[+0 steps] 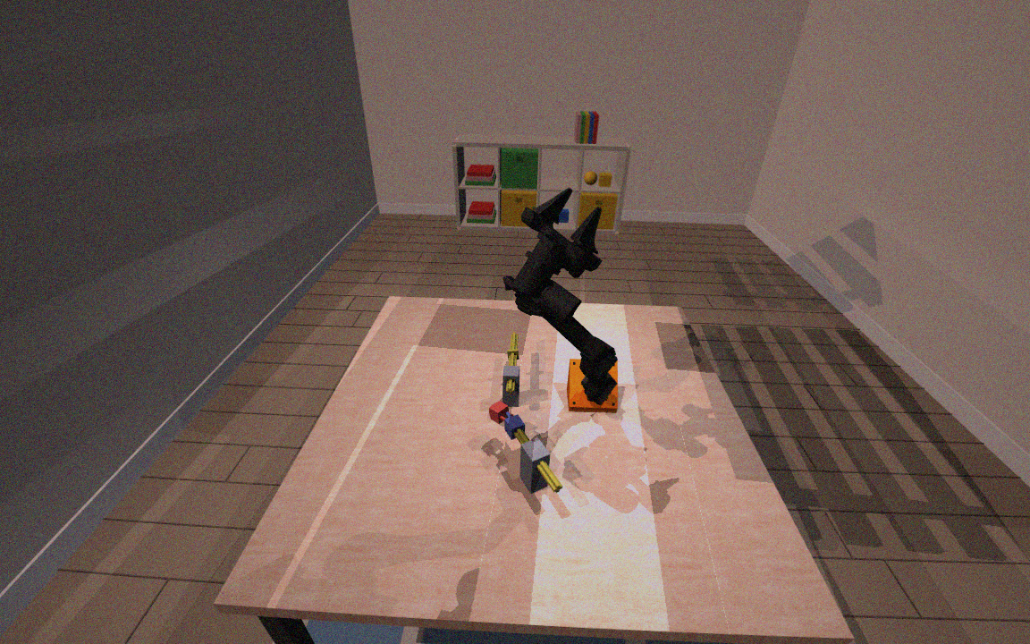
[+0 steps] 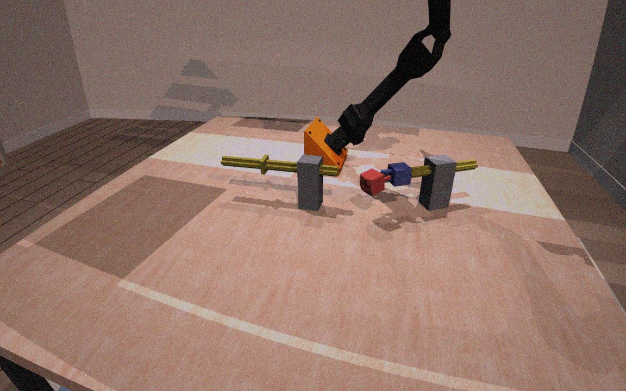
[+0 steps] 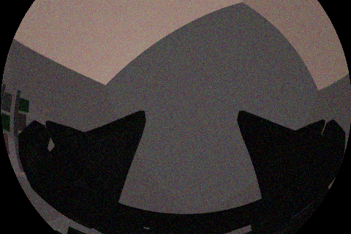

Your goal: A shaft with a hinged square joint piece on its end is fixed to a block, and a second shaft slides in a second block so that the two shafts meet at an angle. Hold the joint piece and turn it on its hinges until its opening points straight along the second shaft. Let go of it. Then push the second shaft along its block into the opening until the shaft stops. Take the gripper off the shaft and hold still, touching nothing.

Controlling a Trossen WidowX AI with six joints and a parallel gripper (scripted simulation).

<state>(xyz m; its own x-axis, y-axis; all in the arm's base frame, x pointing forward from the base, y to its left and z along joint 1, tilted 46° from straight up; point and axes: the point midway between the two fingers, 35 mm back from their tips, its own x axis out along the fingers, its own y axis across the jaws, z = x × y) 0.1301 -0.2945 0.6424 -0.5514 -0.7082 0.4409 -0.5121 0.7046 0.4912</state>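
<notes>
The red square joint piece is 65 cm below my gripper tip, 16 cm ahead of it and 12 cm to the right of it.
</notes>
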